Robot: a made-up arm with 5 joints. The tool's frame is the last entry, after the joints.
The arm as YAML. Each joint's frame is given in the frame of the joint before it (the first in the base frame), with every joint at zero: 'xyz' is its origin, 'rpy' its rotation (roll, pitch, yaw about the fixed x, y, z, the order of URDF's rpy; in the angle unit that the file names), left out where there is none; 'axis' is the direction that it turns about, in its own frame. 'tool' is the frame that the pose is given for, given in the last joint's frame.
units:
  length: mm
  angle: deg
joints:
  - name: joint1
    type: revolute
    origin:
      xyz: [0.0, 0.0, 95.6]
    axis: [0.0, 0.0, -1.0]
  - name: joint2
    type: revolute
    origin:
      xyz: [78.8, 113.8, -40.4]
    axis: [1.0, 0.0, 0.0]
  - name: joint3
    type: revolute
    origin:
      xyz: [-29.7, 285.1, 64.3]
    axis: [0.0, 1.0, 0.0]
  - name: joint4
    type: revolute
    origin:
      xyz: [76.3, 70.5, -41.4]
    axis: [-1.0, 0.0, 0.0]
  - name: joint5
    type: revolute
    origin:
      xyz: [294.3, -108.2, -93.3]
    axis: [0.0, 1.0, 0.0]
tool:
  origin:
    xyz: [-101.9, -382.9, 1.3]
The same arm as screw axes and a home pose.
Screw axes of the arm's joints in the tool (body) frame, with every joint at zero. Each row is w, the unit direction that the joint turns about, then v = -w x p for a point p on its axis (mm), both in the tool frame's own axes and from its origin. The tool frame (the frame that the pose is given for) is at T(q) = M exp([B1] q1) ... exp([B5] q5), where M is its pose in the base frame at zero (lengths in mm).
B1: w 0 0 -1 v -21.7 -317.8 0
B2: w 1 0 0 v 0 69.1 -135.5
B3: w 0 1 0 v -133.4 0 -268.7
B4: w -1 0 0 v 0 -92 491.1
B5: w 0 1 0 v 1.3 0 101.9
M: xyz 317.8 -21.7 -13.9 (mm) quaternion w x y z 1 0 0 0

